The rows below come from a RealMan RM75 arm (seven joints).
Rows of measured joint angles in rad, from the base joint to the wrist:
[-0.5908 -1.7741 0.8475 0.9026 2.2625 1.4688 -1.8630]
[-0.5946 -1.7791 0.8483 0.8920 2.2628 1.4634 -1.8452]
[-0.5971 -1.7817 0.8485 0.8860 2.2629 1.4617 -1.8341]
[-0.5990 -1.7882 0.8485 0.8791 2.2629 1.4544 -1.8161]
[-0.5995 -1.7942 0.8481 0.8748 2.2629 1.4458 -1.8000]
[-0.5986 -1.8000 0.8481 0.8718 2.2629 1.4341 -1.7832]
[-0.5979 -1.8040 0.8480 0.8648 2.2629 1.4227 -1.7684]
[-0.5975 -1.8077 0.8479 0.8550 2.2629 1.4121 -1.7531]
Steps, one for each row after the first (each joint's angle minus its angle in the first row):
[-0.0038 -0.0050 0.0008 -0.0106 0.0003 -0.0054 0.0178]
[-0.0063 -0.0076 0.0010 -0.0166 0.0004 -0.0071 0.0289]
[-0.0082 -0.0141 0.0010 -0.0235 0.0004 -0.0144 0.0469]
[-0.0087 -0.0201 0.0006 -0.0278 0.0004 -0.0230 0.0630]
[-0.0078 -0.0259 0.0006 -0.0308 0.0004 -0.0347 0.0798]
[-0.0071 -0.0299 0.0005 -0.0378 0.0004 -0.0461 0.0946]
[-0.0067 -0.0336 0.0004 -0.0476 0.0004 -0.0567 0.1099]

